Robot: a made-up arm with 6 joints. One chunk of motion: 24 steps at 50 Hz.
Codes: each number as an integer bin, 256 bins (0 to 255) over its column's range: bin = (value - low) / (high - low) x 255, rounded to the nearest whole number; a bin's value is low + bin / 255 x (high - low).
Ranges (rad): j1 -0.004..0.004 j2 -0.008..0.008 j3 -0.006..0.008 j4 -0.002..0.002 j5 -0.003..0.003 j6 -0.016..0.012
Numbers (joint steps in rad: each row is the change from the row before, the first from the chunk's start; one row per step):
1: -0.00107 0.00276 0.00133 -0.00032 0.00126 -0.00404
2: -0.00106 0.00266 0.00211 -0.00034 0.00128 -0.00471
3: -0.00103 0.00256 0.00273 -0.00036 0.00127 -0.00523
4: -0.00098 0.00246 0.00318 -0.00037 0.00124 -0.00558
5: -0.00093 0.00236 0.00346 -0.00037 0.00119 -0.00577
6: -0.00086 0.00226 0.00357 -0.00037 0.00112 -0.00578
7: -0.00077 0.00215 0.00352 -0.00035 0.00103 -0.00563
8: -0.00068 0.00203 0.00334 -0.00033 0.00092 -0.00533
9: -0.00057 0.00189 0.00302 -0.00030 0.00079 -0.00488
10: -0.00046 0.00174 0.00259 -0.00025 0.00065 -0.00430
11: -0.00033 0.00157 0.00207 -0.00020 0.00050 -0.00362
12: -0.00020 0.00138 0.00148 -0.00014 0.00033 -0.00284
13: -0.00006 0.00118 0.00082 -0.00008 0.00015 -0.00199
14: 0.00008 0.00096 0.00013 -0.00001 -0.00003 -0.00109
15: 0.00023 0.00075 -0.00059 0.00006 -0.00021 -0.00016
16: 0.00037 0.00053 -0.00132 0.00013 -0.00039 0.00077
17: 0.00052 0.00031 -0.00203 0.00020 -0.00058 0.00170
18: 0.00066 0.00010 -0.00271 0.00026 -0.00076 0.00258
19: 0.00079 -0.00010 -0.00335 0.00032 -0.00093 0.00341
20: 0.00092 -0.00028 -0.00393 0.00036 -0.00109 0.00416
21: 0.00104 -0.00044 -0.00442 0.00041 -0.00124 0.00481
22: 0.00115 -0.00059 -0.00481 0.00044 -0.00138 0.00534
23: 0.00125 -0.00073 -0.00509 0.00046 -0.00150 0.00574
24: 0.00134 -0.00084 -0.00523 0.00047 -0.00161 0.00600
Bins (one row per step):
1: 93 171 134 107 181 109
2: 94 170 148 106 182 103
3: 95 168 159 105 181 98
4: 96 167 167 104 180 95
5: 98 165 172 104 178 93
6: 100 164 174 104 175 93
7: 103 162 173 105 171 94
8: 106 160 170 106 167 97
9: 109 158 164 108 161 101
10: 113 155 156 112 155 107
11: 117 153 147 115 149 113
12: 121 149 136 119 142 120
13: 126 146 124 122 134 128
14: 130 143 112 127 126 136
15: 135 139 99 131 119 144
16: 139 136 85 136 111 153
17: 144 132 72 140 103 161
18: 149 129 60 144 95 169
19: 153 126 48 148 88 177
20: 157 123 38 150 81 184
21: 161 120 29 154 75 190
22: 164 118 22 156 69 194
23: 167 116 17 157 64 198
24: 170 114 14 157 59 200

